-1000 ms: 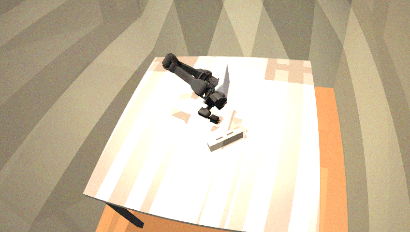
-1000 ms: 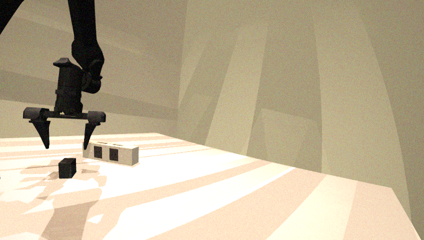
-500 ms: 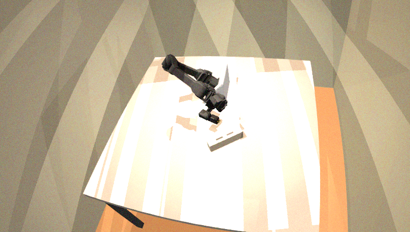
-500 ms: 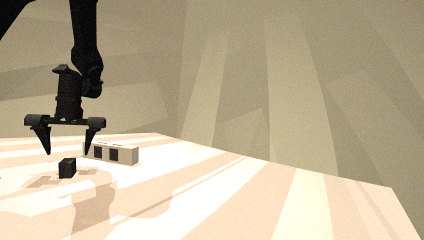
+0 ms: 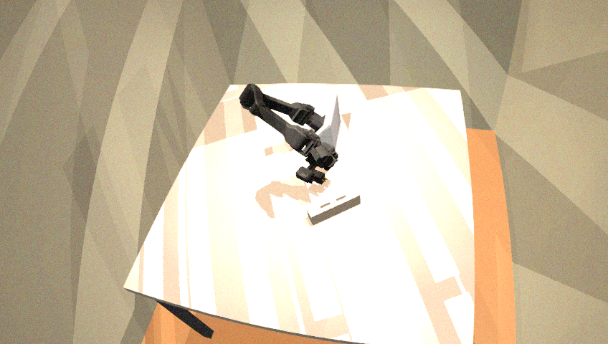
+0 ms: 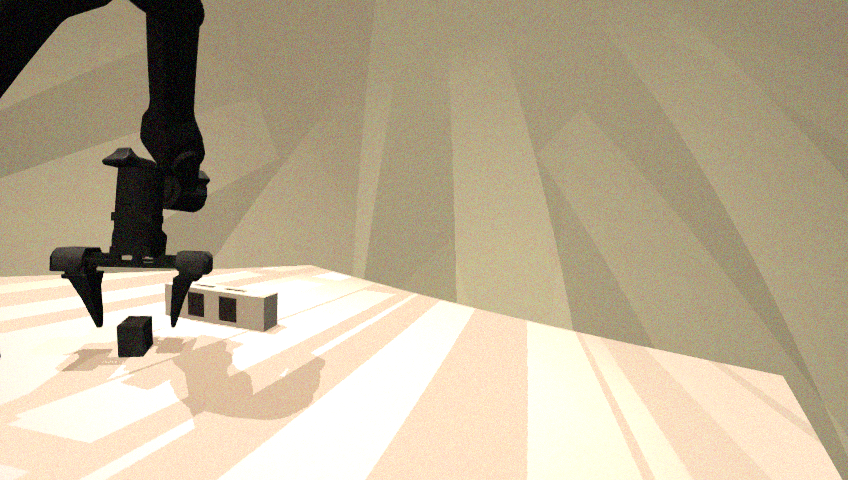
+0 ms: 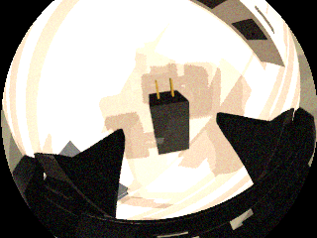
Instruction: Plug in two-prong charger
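Now: the charger 10 mm to the left of my gripper tip and 10 mm below it.
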